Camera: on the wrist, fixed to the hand. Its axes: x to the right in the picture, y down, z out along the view.
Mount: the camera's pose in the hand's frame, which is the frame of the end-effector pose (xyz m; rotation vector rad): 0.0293 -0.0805 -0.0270 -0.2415 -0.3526 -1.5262
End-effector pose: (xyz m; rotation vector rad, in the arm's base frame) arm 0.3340 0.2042 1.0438 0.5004 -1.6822 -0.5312
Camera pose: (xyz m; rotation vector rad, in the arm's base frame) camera 0.3586 0.1204 1.0228 1.5531 -1.2283 -1.9576
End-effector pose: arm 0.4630 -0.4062 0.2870 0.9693 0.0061 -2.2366
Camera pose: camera 0.4182 -0.3551 0.2282 -0.2290 -0.7839 2.3799
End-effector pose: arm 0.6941 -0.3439 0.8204 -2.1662 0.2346 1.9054
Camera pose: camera 0.7463 -0.2734 0.8008 -1.1939 -1.3331 1.2284
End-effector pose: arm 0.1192 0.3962 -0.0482 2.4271 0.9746 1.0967
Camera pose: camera 0.0760 0.4746 -0.0560 0.9733 1.8093 0.1607
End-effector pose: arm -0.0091 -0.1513 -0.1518 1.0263 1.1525 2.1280
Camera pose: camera -0.0419 -0.1019 -0.2192 0.1507 0.9179 0.7700
